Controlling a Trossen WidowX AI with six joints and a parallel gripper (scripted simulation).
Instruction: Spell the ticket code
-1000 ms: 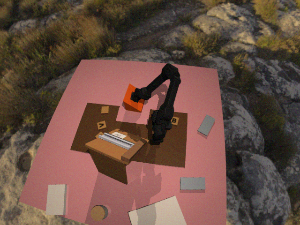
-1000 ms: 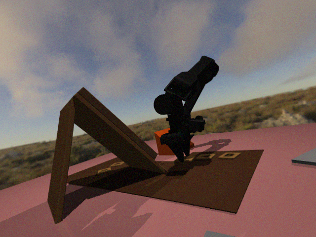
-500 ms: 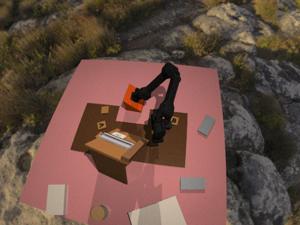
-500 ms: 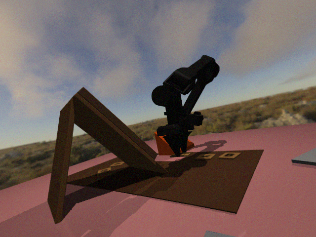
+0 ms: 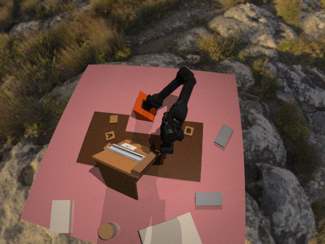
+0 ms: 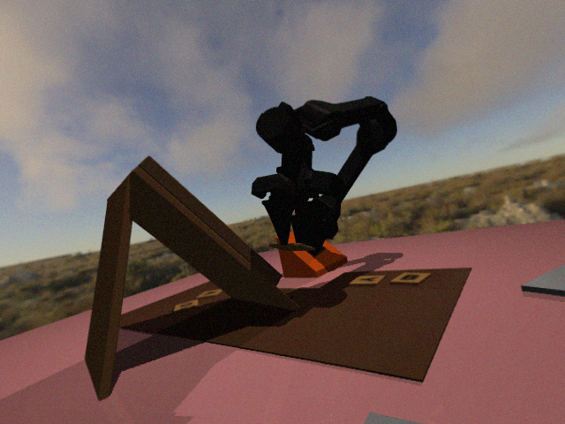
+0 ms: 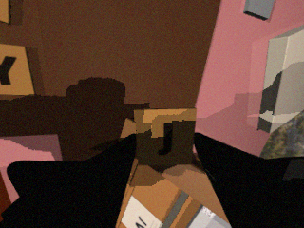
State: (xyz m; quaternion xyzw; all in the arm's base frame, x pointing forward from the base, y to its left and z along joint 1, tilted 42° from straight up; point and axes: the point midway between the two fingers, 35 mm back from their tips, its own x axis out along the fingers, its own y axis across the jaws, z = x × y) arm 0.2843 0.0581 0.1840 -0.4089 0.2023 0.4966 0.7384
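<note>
Now: the white ticket 21 cm to the right of my gripper tip and 3 cm below it. Also, from my gripper tip: brown mat: 10 cm behind, 17 cm to the right, 11 cm below; then white block: 45 cm ahead, 54 cm to the right, 10 cm below.
</note>
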